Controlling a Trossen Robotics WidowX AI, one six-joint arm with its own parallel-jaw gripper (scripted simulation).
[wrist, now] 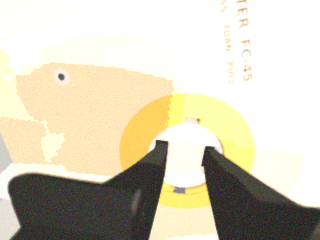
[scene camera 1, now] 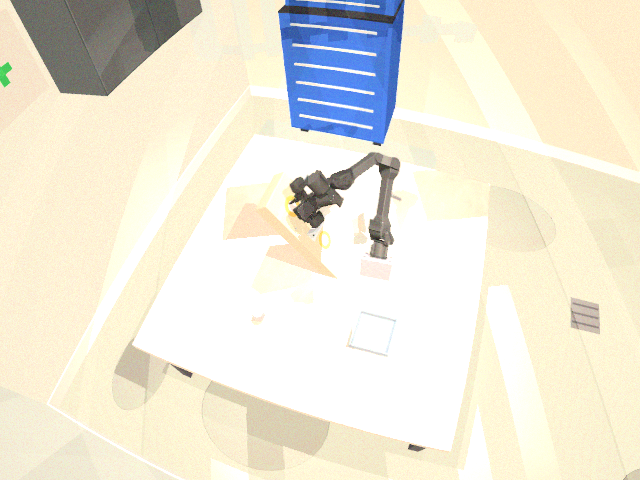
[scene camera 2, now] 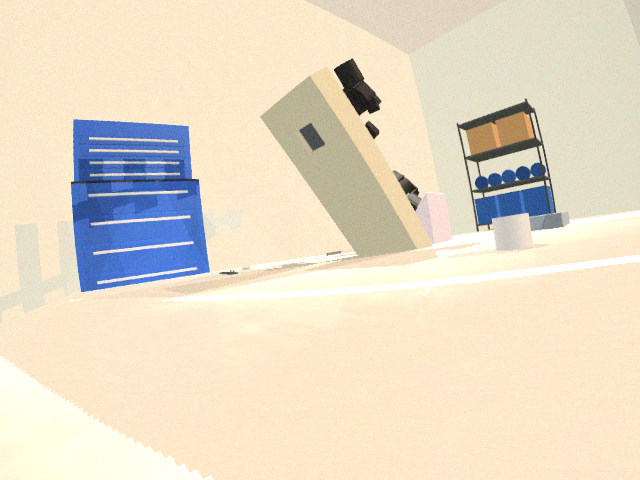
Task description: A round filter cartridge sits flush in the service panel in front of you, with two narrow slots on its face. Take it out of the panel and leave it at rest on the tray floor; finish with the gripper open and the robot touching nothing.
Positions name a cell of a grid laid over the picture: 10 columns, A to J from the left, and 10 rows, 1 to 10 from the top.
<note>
I see my gripper (scene camera 1: E5), a round white filter cartridge (wrist: F6) and a service panel (scene camera 2: E3).
My gripper shows as well in the wrist view (wrist: F7). The service panel shows as well in the wrist view (wrist: C4) and in scene camera 1 (scene camera 1: F6). Scene camera 2 misses the round white filter cartridge, which is hidden by the service panel.
</note>
